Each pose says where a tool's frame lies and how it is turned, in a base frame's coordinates. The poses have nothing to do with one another.
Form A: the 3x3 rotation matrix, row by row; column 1 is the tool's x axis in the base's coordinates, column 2 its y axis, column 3 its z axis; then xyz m. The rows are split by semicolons.
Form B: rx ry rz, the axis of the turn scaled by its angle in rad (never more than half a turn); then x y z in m. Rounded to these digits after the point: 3 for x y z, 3 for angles.
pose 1, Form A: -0.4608, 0.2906, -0.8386; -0.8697, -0.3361, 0.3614; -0.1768, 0.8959, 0.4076; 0.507, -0.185, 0.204
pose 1, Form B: 0.869, -1.076, -1.886, 0.507, -0.185, 0.204
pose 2, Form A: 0.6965, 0.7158, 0.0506; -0.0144, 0.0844, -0.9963; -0.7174, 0.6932, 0.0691; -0.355, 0.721, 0.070
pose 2, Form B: 1.394, 0.634, -0.603, -0.355, 0.721, 0.070
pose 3, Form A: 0.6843, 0.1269, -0.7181; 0.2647, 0.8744, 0.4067; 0.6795, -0.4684, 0.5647; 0.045, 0.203, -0.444
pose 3, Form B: -0.515, -0.823, 0.081, 0.045, 0.203, -0.444
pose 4, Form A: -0.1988, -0.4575, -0.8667; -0.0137, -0.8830, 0.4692; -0.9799, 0.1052, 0.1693; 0.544, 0.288, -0.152
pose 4, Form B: -1.770, 0.551, 2.158, 0.544, 0.288, -0.152
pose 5, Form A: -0.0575, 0.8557, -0.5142; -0.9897, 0.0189, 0.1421; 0.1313, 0.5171, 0.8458; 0.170, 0.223, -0.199
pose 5, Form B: 0.314, -0.541, -1.546, 0.170, 0.223, -0.199
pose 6, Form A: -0.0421, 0.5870, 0.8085; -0.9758, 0.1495, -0.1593; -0.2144, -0.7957, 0.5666; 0.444, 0.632, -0.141
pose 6, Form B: -0.559, 0.899, -1.374, 0.444, 0.632, -0.141
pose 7, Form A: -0.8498, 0.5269, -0.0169; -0.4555, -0.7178, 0.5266; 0.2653, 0.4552, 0.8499; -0.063, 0.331, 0.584
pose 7, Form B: -0.181, -0.717, -2.496, -0.063, 0.331, 0.584
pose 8, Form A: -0.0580, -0.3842, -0.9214; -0.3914, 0.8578, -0.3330; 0.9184, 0.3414, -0.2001; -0.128, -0.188, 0.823
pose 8, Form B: 0.610, -1.664, -0.007, -0.128, -0.188, 0.823
